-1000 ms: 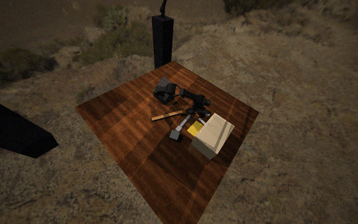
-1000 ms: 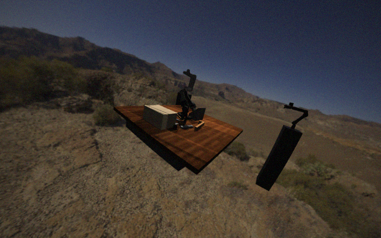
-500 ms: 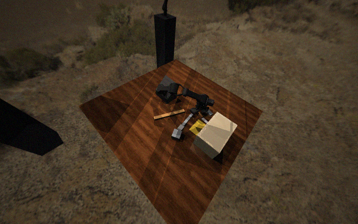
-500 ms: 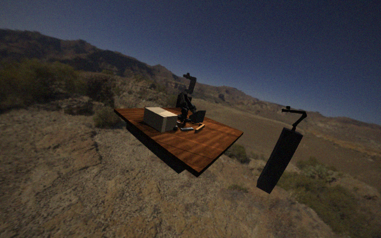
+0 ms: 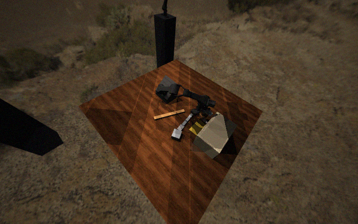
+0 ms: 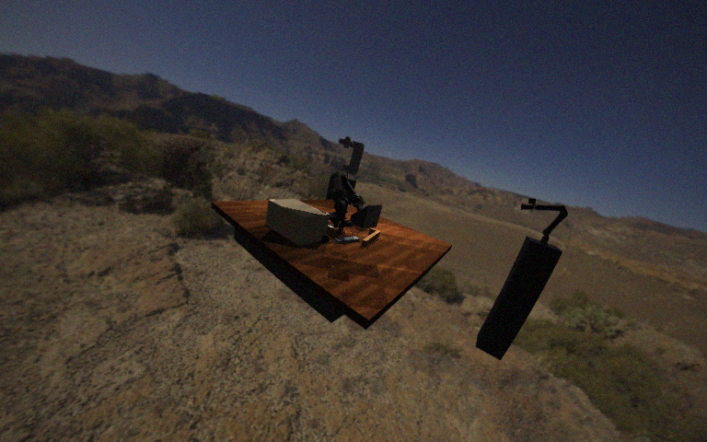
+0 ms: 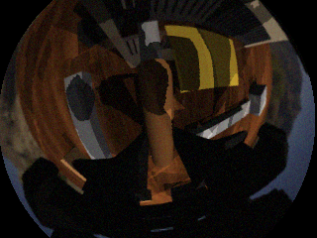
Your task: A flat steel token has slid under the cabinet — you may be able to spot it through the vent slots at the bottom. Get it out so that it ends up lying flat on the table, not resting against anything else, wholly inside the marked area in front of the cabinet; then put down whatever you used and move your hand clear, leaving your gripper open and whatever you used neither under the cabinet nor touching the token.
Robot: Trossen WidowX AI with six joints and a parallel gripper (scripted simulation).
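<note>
The grey bar lies 100 mm to the left of my gripper tip and 30 mm ahead of it. The rest, counted from my gripper tip: steel token 260 mm ahead, 80 mm to the right, 10 mm below; then wooden stick 200 mm to the right, 190 mm behind; then grey scraper 180 mm to the right, 20 mm behind.
</note>
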